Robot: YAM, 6 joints.
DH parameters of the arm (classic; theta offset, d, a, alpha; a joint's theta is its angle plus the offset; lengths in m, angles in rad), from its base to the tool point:
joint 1: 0 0.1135 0.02 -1.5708
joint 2: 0 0 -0.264 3.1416
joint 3: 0.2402 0 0.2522 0
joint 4: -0.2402 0 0.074 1.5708
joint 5: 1.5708 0 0 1.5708
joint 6: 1.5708 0.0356 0 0
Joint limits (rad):
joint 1: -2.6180..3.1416
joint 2: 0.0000..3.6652
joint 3: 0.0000..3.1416
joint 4: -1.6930..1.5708
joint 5: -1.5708..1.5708
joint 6: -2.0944..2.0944
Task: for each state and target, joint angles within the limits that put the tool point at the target. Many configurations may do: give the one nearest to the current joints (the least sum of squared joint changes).
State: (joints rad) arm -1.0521 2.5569 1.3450 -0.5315 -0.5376 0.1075
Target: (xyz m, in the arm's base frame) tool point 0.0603 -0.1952 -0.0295
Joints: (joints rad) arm -1.3537 2.4101 0.8451 -0.7880 -0.4930 0.1075
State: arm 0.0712 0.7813 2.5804 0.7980 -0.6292 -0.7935
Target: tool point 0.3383 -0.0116 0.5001
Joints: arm -0.0998 1.5311 1.5588 0.5549 -0.6720 -0.7935
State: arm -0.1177 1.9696 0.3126 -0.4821 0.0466 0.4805
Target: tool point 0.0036 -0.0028 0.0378
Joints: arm -0.1221 2.0363 0.0444 -0.5310 0.0658 0.4805
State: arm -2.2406 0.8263 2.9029 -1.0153 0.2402 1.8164
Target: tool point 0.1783 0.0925 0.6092
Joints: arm -2.6180 0.9017 2.7961 -1.1247 -0.2568 1.8164
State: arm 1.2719 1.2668 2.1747 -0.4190 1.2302 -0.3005
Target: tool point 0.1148 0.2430 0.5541
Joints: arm 1.2544 1.4846 2.0007 -0.4636 1.2252 -0.3005
